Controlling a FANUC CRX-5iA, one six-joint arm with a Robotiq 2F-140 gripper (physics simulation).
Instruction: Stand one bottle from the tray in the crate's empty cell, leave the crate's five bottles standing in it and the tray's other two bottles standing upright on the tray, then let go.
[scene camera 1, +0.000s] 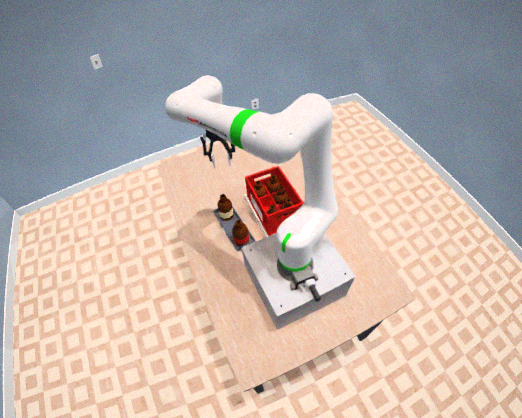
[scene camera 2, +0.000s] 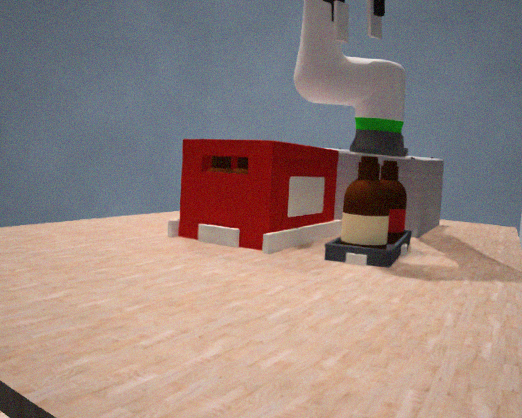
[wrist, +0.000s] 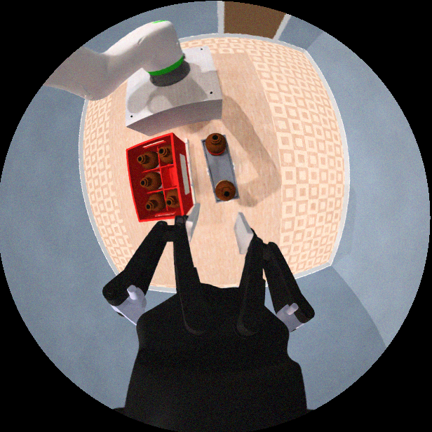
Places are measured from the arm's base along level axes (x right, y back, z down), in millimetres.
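Pixels of known places: gripper, fingertip midpoint: (scene camera 1: 222, 165) (scene camera 2: 357, 39); arm's base, link origin: (scene camera 1: 295, 265) (scene camera 2: 377, 153).
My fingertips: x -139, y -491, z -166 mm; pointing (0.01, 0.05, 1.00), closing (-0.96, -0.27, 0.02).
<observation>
Ahead of a thing's pixels: the offset from my fingertips to its top centre. "spot": to the spot under its first point. Level surfaces: height alone.
The red crate @[dz +175, dx +211, dy +72 mm] (scene camera 1: 274, 225) (scene camera 2: 225, 200) (wrist: 186, 201) holds five brown bottles. Its empty cell (wrist: 169, 176) is the middle one on the tray side. The dark tray @[dz +324, dx -14, dy +90 mm] (scene camera 1: 227, 229) (scene camera 2: 335, 252) (wrist: 220, 167) carries two upright bottles, one at each end: a cream-label bottle @[dz +190, dx -26, dy +5 mm] (scene camera 1: 225, 209) (scene camera 2: 365, 227) (wrist: 225, 190) at the end away from the robot base, and a red-label bottle @[dz +190, dx -2, dy +182 mm] (scene camera 1: 240, 233) (scene camera 2: 397, 220) (wrist: 216, 144) at the base end. The tray's middle is bare. A third tray bottle does not show in any view. My gripper (scene camera 1: 222, 161) (scene camera 2: 358, 36) (wrist: 217, 215) is open and empty, high above the table beyond the cream-label bottle.
White guide strips @[spot: dz +334, dx +105, dy +35 mm] (scene camera 2: 300, 236) stand along the crate's foot. The grey robot base block (scene camera 1: 300, 295) (scene camera 2: 425, 195) (wrist: 175, 115) stands behind the crate and tray. The wooden table's @[dz +350 mm] (scene camera 1: 310, 345) (scene camera 2: 200, 325) edge lies a little way past the tray's outer side.
</observation>
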